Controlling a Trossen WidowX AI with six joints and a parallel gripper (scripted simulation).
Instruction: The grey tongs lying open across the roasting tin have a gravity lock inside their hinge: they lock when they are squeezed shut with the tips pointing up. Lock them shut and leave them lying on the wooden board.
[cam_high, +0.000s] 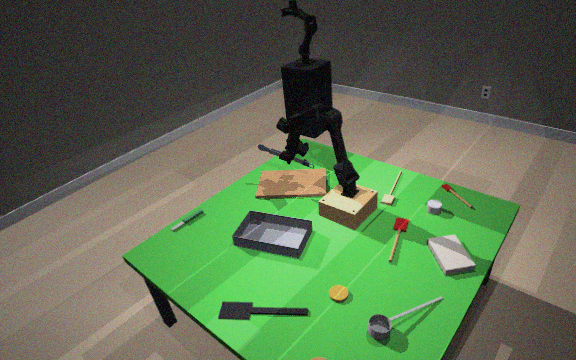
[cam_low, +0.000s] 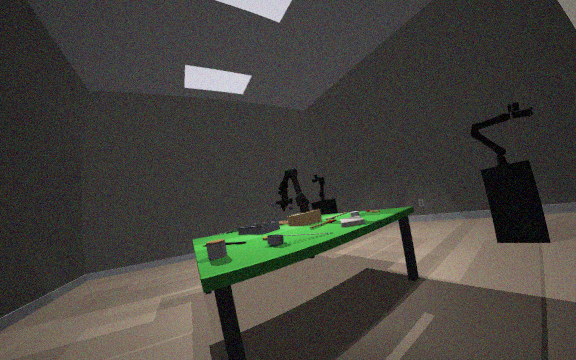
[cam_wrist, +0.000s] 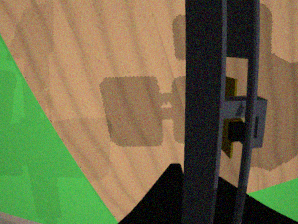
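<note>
The wooden board lies 10 mm to the left of my gripper tip and 110 mm below it. From my gripper tip the other things lie so: brown puck (500 mm ahead, 590 mm to the left, 110 mm below); red spatula (100 mm ahead, 650 mm to the left, 110 mm below); dark roasting tin (390 mm ahead, 190 mm to the left, 90 mm below).
</note>
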